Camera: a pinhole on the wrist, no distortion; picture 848 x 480 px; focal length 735.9 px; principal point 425.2 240.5 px. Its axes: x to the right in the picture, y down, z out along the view. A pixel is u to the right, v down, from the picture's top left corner.
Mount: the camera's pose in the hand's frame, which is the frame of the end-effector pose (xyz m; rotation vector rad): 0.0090 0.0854 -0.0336 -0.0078 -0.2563 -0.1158
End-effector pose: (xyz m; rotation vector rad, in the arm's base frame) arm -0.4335 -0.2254 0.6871 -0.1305 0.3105 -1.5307
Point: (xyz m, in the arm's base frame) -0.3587 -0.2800 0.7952
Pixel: 814.2 40.5
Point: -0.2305 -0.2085 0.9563
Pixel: 489.3 307.5
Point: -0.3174 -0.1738 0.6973
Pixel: 46.7 406.4
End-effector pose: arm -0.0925 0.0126 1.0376 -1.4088 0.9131 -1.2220
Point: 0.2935 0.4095 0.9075
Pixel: 161.0 182.2
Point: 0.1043 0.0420 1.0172
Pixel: 632.7 58.1
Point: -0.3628 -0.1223 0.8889
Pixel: behind the camera
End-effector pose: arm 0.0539 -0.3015 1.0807 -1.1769 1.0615 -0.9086
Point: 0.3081 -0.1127 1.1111
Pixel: 366.2 46.7
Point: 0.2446 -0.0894 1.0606
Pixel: 234.0 135.1
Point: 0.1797 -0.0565 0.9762
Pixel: 31.1 354.9
